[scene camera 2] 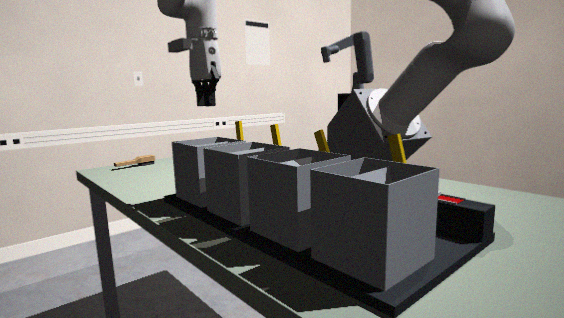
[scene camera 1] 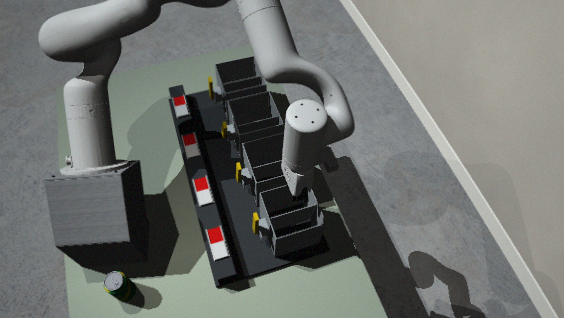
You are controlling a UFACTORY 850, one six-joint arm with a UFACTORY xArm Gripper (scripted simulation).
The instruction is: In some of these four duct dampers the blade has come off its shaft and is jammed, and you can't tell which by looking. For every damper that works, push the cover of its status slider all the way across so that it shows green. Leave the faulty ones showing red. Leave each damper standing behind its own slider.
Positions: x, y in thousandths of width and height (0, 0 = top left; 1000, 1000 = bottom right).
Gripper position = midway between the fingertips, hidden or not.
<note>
In view: the gripper (scene camera 2: 366, 335), a damper (scene camera 1: 496, 624), a damper (scene camera 1: 430, 231), a damper (scene camera 2: 402, 552) and a damper (scene camera 2: 496, 608).
The gripper also shows in scene camera 1 (scene camera 1: 522, 605).
</note>
